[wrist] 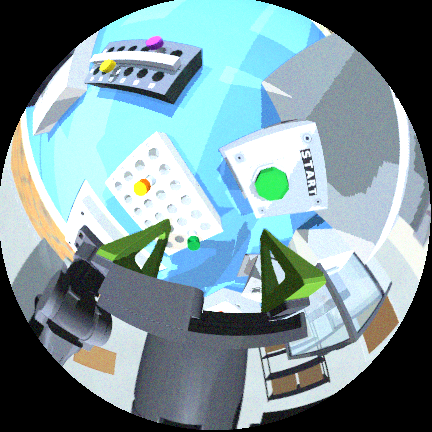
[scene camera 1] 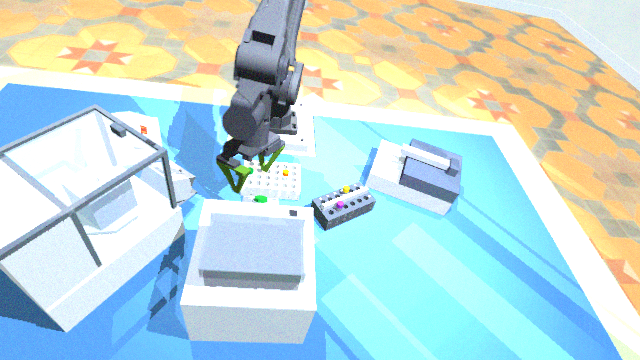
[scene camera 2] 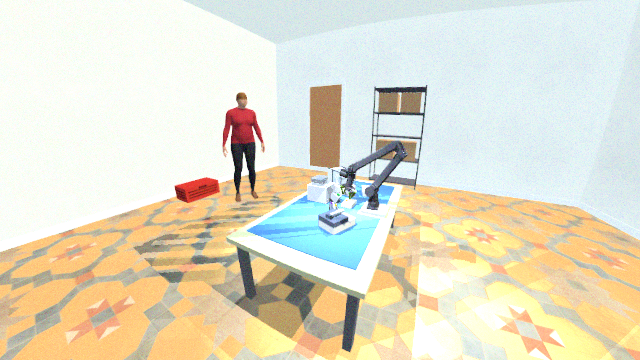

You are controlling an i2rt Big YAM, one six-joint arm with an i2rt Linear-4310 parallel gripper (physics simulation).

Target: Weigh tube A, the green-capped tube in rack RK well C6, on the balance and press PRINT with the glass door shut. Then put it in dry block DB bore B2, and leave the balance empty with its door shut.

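Places are measured from the arm's base along level axes (x down, y back, z left), in metres.
Pixels of known places: gripper, between the fingertips: (wrist: 214, 228) (scene camera 1: 250, 181) (scene camera 2: 346, 196); arm's base, origin of its link: (scene camera 1: 273, 123) (scene camera 2: 372, 206).
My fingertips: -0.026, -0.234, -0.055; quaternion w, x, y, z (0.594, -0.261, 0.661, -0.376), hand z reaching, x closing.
For each thing: its middle in the pictures, then the offset to it from my fingertips, as dx, dy, dz. "spot": a spot on its surface instead.
- Tube A's green cap, middle of its body: (wrist: 193, 242) -0.001, +0.029, -0.002
- white rack, a spot on its surface: (wrist: 161, 140) (scene camera 1: 295, 191) spot: +0.019, -0.007, +0.096
- glass-walled balance, middle of its body: (scene camera 1: 103, 194) (wrist: 323, 296) (scene camera 2: 343, 180) -0.063, -0.100, -0.240
- grey block, middle of its body: (wrist: 134, 63) (scene camera 1: 343, 203) +0.024, -0.033, +0.202
- yellow-orange cap, middle of its body: (wrist: 141, 186) (scene camera 1: 285, 172) -0.001, +0.028, +0.074
- START panel with a green button, middle of its body: (wrist: 271, 182) (scene camera 1: 260, 200) -0.015, -0.064, +0.020
- white box machine, middle of its body: (wrist: 372, 149) (scene camera 1: 256, 240) (scene camera 2: 326, 188) -0.047, -0.175, +0.012
- grey device, middle of its body: (scene camera 1: 415, 167) (scene camera 2: 337, 218) -0.003, +0.062, +0.392
Tube A's green cap (scene camera 1: 250, 171) (wrist: 193, 243) stands at a corner of the white rack (scene camera 1: 295, 192) (wrist: 161, 140). My gripper (scene camera 1: 251, 180) (scene camera 2: 348, 192) (wrist: 214, 228) is open and empty above that end of the rack, with the cap showing between the fingertips in the wrist view, nearer the left finger. The glass-walled balance (scene camera 1: 120, 270) (wrist: 337, 302) stands at the left in scene camera 1; I cannot tell whether its door is shut, and no PRINT label is readable. The grey block (scene camera 1: 345, 217) (wrist: 187, 75) with two rows of bores, apparently the dry block, holds purple-capped and yellow-capped tubes.
A yellow-orange cap (scene camera 1: 285, 173) (wrist: 142, 187) stands in the rack. A START panel with a green button (scene camera 1: 260, 199) (wrist: 271, 183) is beside the rack, next to a white box machine (scene camera 1: 250, 317). A white and grey device (scene camera 1: 385, 175) (scene camera 2: 337, 227) stands beyond the grey block.
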